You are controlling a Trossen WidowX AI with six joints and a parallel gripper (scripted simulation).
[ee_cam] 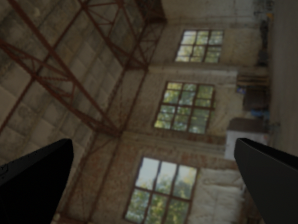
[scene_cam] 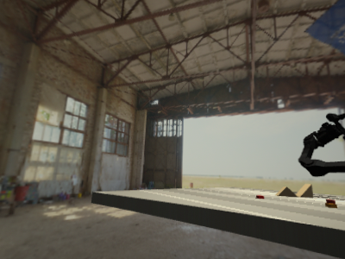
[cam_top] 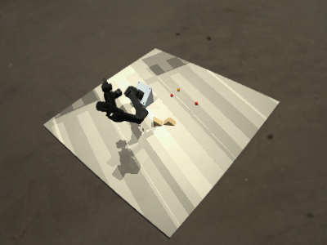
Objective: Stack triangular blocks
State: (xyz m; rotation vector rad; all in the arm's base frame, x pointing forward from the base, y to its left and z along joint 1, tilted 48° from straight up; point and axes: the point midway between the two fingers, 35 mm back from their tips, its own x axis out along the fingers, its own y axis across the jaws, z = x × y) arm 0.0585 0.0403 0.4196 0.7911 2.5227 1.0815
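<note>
The triangular block lies 28 cm ahead of my gripper tip, 25 cm to the left of it and 37 cm below it. From my gripper tip the other things lie so: red cube (30 cm ahead, 53 cm to the left, 39 cm below); then small yellow piece (9 cm ahead, 56 cm to the left, 39 cm below).
</note>
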